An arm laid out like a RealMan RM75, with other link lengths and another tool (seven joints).
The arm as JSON. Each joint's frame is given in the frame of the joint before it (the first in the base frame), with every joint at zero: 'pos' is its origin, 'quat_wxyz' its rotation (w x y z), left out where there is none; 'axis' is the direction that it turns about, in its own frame. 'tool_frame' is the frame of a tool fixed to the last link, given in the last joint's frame.
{
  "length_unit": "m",
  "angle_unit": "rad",
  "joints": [
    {
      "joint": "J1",
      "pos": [
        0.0,
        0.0,
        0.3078
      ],
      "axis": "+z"
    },
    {
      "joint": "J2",
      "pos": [
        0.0,
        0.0,
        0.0
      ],
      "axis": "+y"
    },
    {
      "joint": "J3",
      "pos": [
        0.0,
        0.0,
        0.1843
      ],
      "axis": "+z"
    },
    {
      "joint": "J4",
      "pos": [
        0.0,
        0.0,
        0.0
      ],
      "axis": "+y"
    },
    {
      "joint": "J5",
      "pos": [
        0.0,
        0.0,
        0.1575
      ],
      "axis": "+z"
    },
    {
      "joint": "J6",
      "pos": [
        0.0,
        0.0,
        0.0
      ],
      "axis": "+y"
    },
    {
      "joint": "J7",
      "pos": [
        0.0,
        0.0,
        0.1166
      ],
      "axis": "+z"
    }
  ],
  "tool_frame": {
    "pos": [
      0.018,
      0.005,
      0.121
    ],
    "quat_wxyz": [
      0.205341,
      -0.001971,
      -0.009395,
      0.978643
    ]
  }
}
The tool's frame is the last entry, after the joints.
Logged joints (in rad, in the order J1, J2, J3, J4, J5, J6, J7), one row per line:
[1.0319 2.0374 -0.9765 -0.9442 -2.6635 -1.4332 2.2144]
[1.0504 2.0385 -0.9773 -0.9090 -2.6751 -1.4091 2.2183]
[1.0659 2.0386 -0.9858 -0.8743 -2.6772 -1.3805 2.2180]
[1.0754 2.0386 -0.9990 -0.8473 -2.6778 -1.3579 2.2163]
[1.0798 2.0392 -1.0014 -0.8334 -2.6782 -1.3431 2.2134]
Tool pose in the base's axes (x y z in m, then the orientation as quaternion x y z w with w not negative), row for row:
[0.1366 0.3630 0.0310 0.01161 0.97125 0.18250 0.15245]
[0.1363 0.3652 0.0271 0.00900 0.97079 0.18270 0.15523]
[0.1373 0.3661 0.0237 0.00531 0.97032 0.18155 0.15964]
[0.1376 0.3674 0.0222 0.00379 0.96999 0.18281 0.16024]
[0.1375 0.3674 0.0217 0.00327 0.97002 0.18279 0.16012]
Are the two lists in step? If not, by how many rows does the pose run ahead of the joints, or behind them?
The pose runs 1 row ahead of the joints: the pose in row i belongs to the joints in row i + 1.
